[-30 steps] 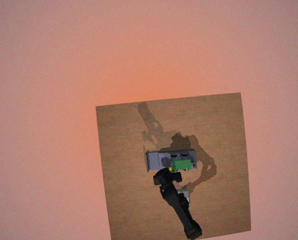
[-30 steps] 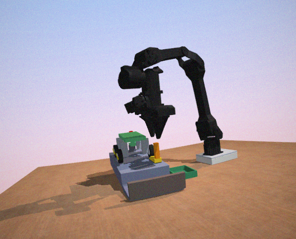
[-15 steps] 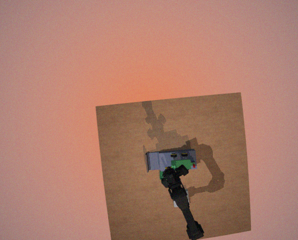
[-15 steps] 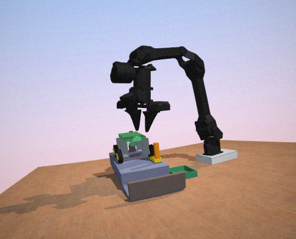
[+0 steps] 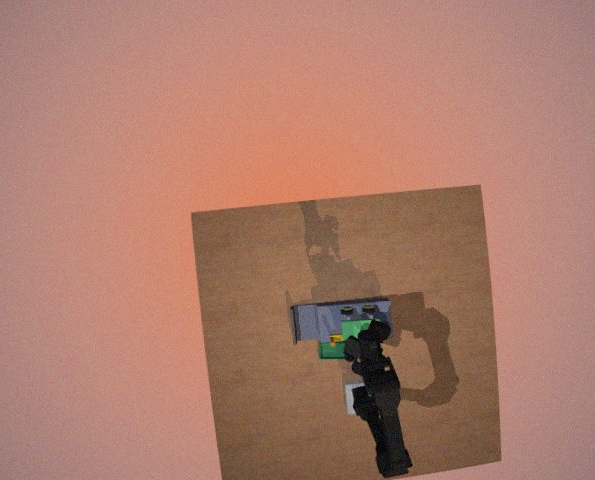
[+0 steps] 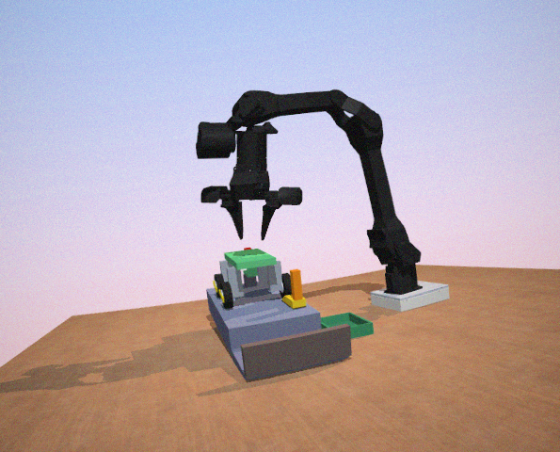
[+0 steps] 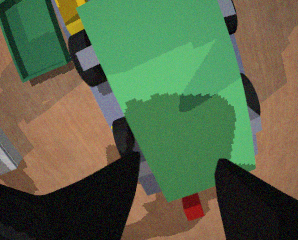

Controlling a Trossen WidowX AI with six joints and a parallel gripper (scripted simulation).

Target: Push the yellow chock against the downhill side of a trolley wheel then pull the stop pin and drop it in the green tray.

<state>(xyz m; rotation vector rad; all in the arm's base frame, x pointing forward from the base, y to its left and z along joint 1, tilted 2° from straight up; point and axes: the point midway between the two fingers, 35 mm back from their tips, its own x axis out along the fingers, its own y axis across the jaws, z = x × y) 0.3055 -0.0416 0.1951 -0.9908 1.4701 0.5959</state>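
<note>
The stop pin lies 1 cm behind my gripper tip, 9 cm to the right of it and 5 cm below it. Also, from my gripper tip: grey ramp (2 cm ahead, 1 cm to the left, 14 cm below); then yellow chock (3 cm behind, 10 cm to the left, 10 cm below); then trolley (2 cm ahead, 1 cm to the left, 7 cm below).
</note>
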